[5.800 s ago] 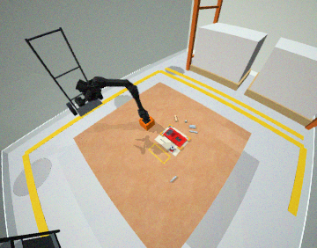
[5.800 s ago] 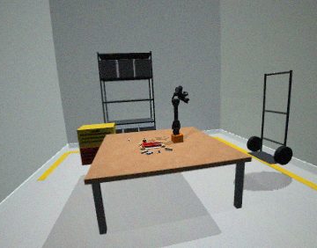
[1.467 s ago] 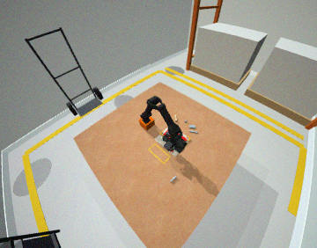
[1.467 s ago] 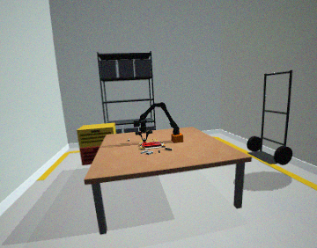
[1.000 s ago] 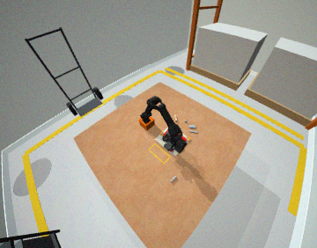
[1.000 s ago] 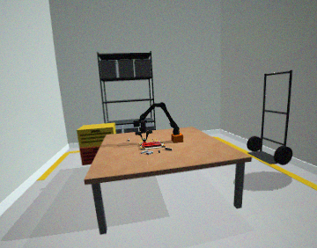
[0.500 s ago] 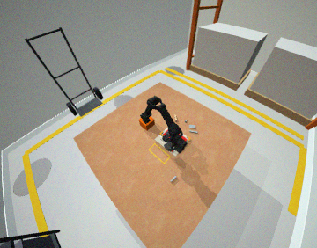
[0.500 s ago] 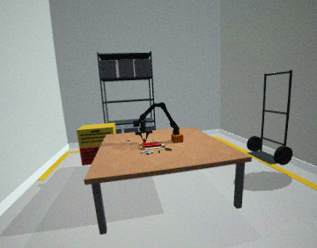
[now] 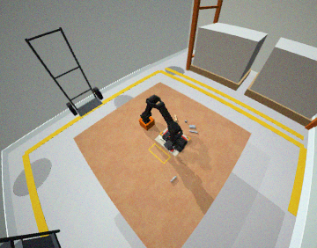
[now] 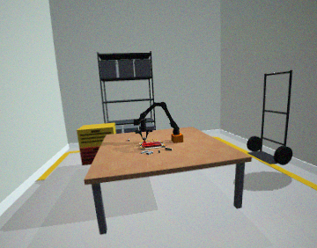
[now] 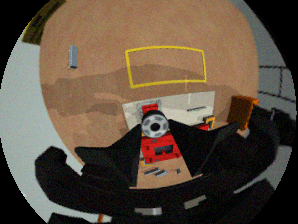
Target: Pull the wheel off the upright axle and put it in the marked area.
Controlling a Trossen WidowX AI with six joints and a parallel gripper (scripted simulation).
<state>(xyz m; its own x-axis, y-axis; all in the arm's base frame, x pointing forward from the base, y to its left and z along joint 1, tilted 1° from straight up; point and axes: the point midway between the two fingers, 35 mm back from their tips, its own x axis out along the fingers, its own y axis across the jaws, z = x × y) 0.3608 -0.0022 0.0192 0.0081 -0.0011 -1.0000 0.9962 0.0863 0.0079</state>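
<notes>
Right now my gripper tip is 90 mm to the right of the light plate, 70 mm past it and 50 mm above it. Round my gripper tip: small wheel: right at my gripper tip.
</notes>
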